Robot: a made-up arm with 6 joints.
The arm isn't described. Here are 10 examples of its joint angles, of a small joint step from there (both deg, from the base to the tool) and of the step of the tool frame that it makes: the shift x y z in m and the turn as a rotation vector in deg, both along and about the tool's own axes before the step.
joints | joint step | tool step
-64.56 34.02 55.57 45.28 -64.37 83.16 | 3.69 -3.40 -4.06 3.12 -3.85 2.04 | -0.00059 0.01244 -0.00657 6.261 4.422 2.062
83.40 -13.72 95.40 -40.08 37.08 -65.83 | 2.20 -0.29 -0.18 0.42 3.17 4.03 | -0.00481 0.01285 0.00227 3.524 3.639 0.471
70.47 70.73 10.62 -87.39 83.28 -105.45 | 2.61 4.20 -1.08 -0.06 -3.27 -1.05 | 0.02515 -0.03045 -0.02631 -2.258 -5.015 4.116
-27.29 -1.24 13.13 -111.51 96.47 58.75 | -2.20 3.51 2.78 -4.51 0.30 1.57 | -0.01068 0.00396 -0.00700 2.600 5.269 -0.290
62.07 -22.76 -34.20 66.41 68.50 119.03 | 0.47 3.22 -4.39 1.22 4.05 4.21 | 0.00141 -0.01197 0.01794 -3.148 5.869 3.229
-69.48 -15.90 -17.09 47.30 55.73 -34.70 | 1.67 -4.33 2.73 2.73 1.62 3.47 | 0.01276 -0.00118 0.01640 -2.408 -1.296 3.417
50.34 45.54 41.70 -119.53 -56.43 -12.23 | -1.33 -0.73 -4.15 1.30 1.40 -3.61 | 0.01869 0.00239 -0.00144 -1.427 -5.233 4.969
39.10 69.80 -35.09 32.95 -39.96 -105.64 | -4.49 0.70 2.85 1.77 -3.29 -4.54 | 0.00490 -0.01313 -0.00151 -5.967 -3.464 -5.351
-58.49 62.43 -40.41 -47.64 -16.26 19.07 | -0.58 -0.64 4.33 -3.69 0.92 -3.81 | 0.00119 -0.01517 -0.00413 -1.384 -6.212 -4.407
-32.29 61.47 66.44 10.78 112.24 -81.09 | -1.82 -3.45 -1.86 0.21 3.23 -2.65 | 0.00034 0.00716 0.01481 4.614 0.162 0.022
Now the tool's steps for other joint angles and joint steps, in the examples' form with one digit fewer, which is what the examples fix.
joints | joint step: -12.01 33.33 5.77 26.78 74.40 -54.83 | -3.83 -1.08 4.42 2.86 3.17 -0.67
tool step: 0.0079 -0.0078 0.0157 -3.67 -0.88 4.63
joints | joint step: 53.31 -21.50 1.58 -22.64 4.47 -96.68 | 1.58 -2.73 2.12 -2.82 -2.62 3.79
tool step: -0.0059 -0.0228 0.0082 -5.27 3.28 0.99
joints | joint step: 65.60 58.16 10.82 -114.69 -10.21 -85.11 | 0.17 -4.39 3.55 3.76 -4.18 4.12
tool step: -0.0412 -0.0098 0.0233 -4.32 10.68 -4.10
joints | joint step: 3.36 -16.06 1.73 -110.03 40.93 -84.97 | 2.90 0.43 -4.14 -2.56 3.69 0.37
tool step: 0.0236 -0.0023 -0.0184 4.58 -3.61 5.33
